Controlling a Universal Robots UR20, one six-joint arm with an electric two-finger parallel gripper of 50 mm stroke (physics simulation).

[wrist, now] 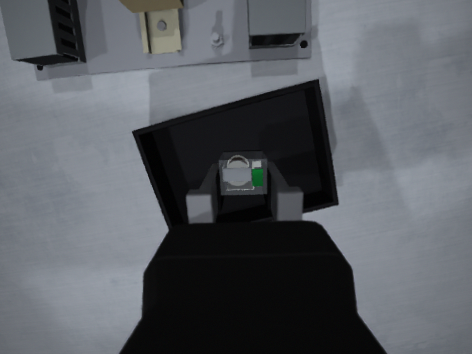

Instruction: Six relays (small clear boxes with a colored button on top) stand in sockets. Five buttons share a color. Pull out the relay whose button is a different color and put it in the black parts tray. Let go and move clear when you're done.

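Places are measured from the arm's base along level axes (x ahead, y left, z up), in centimetres.
Pixels of known places: gripper, fingertip midpoint: [243, 177].
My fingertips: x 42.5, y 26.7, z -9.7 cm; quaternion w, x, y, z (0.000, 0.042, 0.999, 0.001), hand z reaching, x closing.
Behind a point stands the place of what it marks.
A clear relay with a green button [243, 175] {z -6.5, x 42.4, y 25.7 cm} is between the fingertips, with its button side facing the camera. My gripper [243, 177] {z -9.7, x 42.5, y 26.7 cm} is shut on it, one finger on its left side and one on its right. The black parts tray [326, 145] {z -13.5, x 35.1, y 25.8 cm} lies turned at an angle below the relay and the fingers, and the relay shows against the tray's inside. Whether the relay's underside touches the tray floor is hidden. The tray's near left part is hidden by the gripper body. The sockets and the other relays do not show in this view.
The edge of the grey mounting plate [117, 62] {z -16.7, x 53.2, y 16.1 cm} runs across the top. It carries a slotted wire duct [32, 30] {z -12.7, x 57.8, y 13.6 cm} at left, a cream rail end [162, 37] {z -16.6, x 48.4, y 14.6 cm}, a small screw [216, 39] {z -15.2, x 43.5, y 15.9 cm} and a grey duct [276, 17] {z -12.7, x 38.7, y 15.7 cm} at right. The tray lies on a light grey surface [405, 200] {z -17.0, x 25.0, y 33.5 cm}.
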